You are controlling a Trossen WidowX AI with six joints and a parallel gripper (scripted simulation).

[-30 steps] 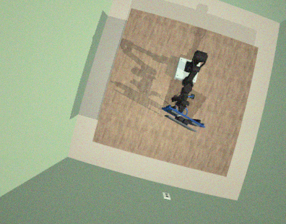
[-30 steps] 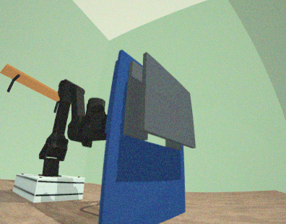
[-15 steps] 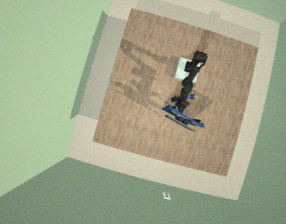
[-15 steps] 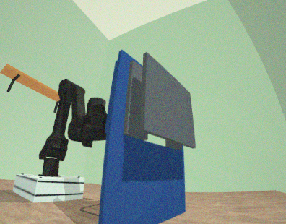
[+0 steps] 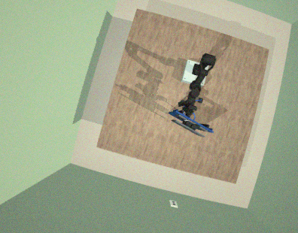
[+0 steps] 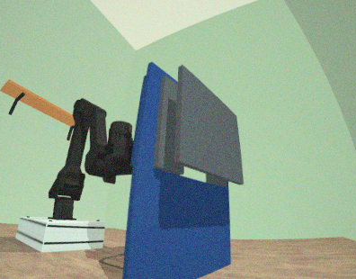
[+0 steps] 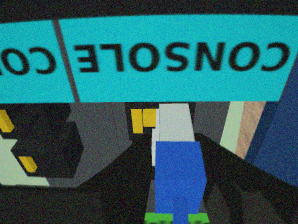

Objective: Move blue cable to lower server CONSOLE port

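My gripper tip is now right at the blue plug.
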